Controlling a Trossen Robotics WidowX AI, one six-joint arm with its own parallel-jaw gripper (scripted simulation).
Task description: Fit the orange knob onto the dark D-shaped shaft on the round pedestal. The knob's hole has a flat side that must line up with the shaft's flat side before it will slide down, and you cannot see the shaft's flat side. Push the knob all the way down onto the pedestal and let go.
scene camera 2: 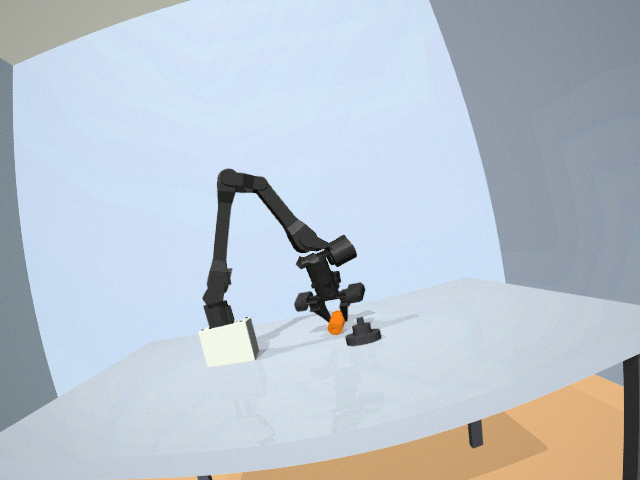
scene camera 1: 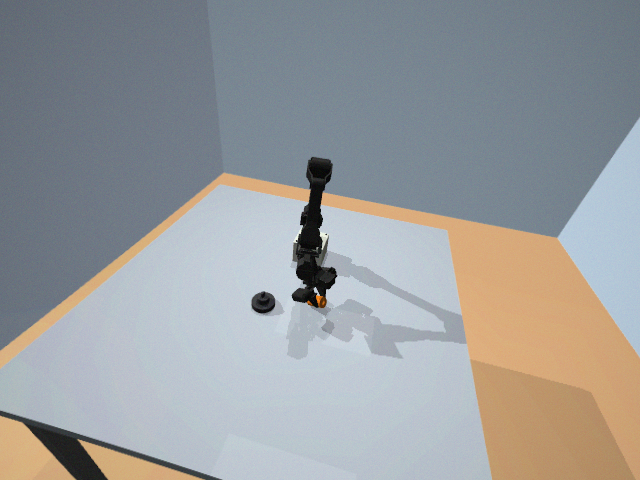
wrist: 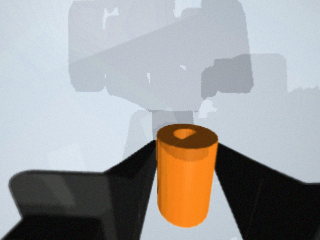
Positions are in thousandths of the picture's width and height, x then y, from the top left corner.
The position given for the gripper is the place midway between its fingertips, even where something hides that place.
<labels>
gripper: scene camera 2 530,672; scene camera 1 501,632; wrist 573,610
</labels>
